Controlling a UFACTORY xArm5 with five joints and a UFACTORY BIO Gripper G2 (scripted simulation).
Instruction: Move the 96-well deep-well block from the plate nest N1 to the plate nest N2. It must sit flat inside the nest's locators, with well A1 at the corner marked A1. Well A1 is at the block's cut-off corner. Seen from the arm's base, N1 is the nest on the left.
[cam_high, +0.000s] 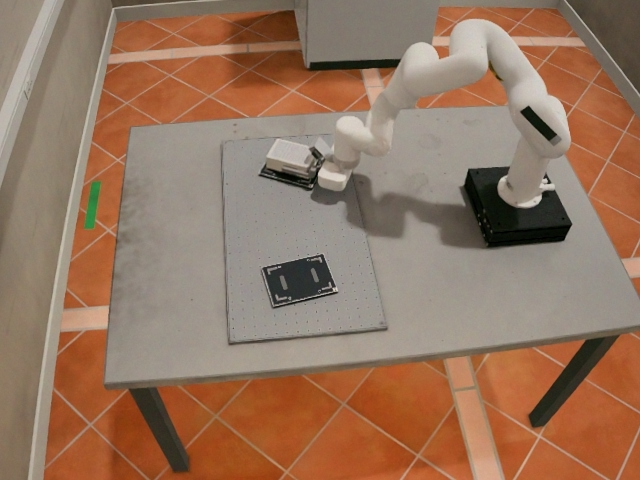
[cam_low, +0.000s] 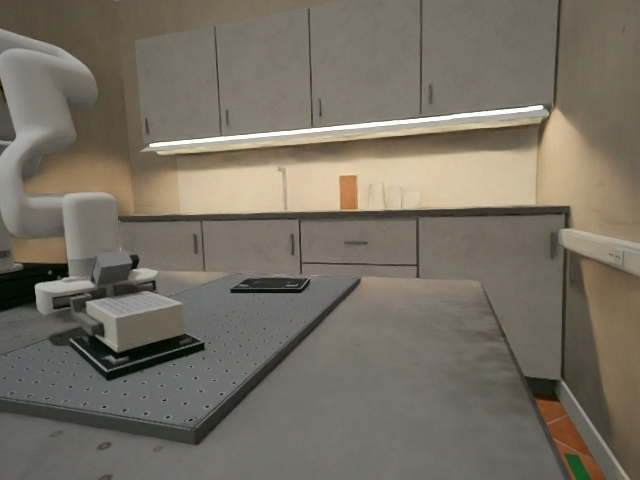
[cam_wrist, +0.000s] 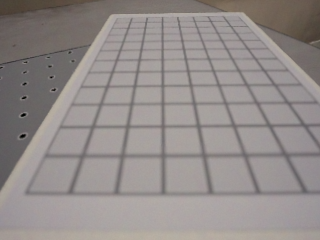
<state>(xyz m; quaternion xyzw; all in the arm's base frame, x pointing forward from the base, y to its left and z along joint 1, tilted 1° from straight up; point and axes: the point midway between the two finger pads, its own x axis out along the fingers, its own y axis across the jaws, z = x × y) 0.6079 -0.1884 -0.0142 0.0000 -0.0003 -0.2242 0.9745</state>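
Now: hand 1 cm short of the white 96-well deep-well block. From my hand the other things lie so: black plate nest N1: 39 cm to the left, 4 cm below, 3 cm ahead; black plate nest N2: 4 cm below, 1 cm ahead.
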